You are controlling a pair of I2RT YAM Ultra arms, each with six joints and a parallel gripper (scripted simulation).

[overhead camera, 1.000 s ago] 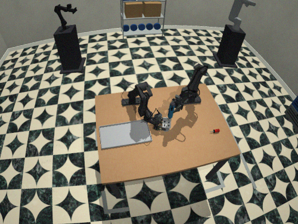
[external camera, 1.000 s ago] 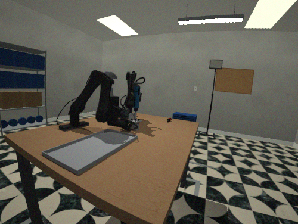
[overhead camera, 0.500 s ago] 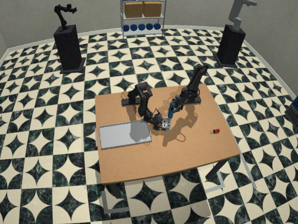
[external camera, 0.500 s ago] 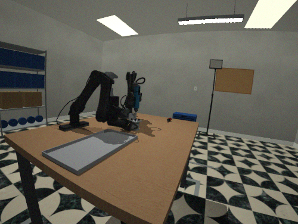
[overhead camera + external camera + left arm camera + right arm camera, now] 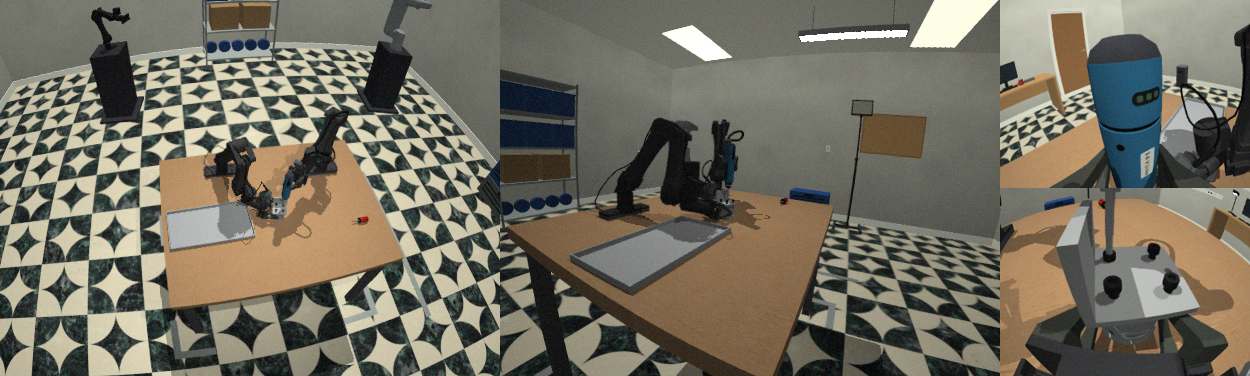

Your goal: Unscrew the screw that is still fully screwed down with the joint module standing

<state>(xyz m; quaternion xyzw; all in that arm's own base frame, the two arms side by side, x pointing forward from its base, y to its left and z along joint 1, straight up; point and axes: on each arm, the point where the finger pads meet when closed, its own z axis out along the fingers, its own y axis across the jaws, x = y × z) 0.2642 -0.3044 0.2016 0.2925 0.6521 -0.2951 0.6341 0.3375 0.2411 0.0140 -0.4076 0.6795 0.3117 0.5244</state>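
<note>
Now: the screw 1 cm behind my right hand, 2 cm to the left of it and 4 cm above it. The rest, counted from my right hand: red-handled screwdriver (6 cm ahead, 45 cm to the left, 1 cm below); grey l-shaped bracket (5 cm above); grey tray (4 cm ahead, 35 cm to the right, 2 cm below).
</note>
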